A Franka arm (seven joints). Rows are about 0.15 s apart.
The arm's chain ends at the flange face. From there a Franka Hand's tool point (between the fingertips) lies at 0.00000 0.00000 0.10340 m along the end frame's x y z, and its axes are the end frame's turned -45 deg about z.
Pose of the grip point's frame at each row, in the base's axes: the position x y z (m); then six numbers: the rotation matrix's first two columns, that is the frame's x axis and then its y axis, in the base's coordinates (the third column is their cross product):
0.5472, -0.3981, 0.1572, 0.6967, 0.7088, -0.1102, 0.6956, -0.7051, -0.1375
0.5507, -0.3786, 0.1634, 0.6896, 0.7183, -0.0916, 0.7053, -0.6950, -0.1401
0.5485, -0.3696, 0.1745, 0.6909, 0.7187, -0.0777, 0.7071, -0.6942, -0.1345
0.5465, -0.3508, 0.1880, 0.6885, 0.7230, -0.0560, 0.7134, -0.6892, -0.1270
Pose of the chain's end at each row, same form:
0.5653, -0.4001, 0.2590, 0.9845, 0.0026, -0.1752, -0.0008, -0.9998, -0.0193
0.5677, -0.3819, 0.2653, 0.9863, 0.0165, -0.1638, 0.0111, -0.9994, -0.0343
0.5641, -0.3735, 0.2766, 0.9885, 0.0173, -0.1500, 0.0115, -0.9991, -0.0402
0.5600, -0.3557, 0.2904, 0.9913, 0.0239, -0.1294, 0.0176, -0.9986, -0.0502

